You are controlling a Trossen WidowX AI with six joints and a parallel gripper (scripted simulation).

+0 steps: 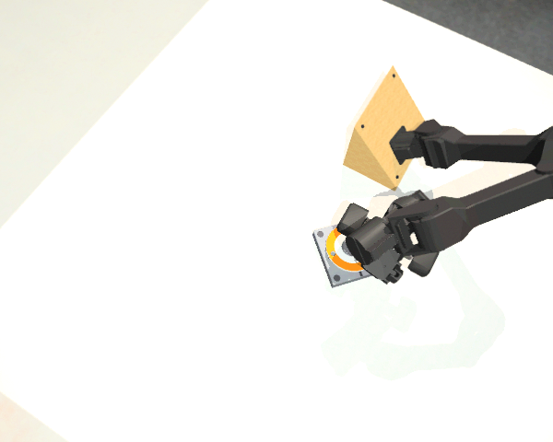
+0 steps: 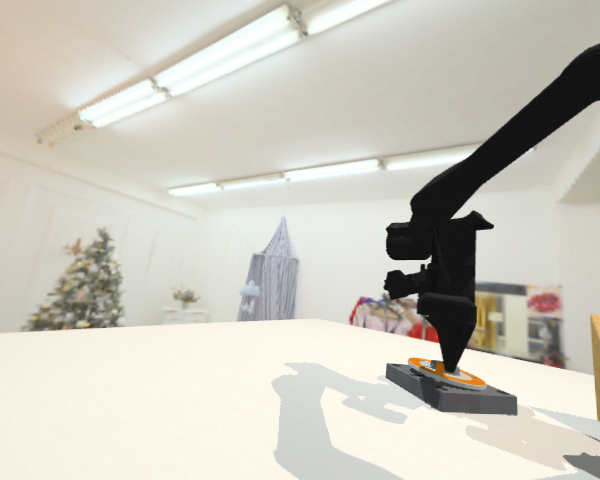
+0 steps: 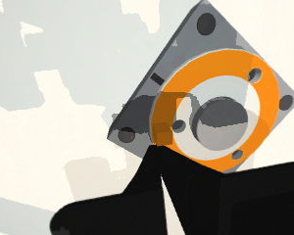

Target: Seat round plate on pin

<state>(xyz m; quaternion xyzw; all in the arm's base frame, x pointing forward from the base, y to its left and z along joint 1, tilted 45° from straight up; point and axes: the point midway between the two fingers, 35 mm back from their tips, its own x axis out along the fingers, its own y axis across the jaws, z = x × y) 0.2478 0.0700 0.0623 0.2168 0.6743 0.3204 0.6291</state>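
My gripper tip is now 10 mm short of the round plate, 30 mm to the left of it and 10 mm above it. From my gripper tip the other things lie so: square grey base (20 mm ahead, 50 mm to the right, 20 mm below).
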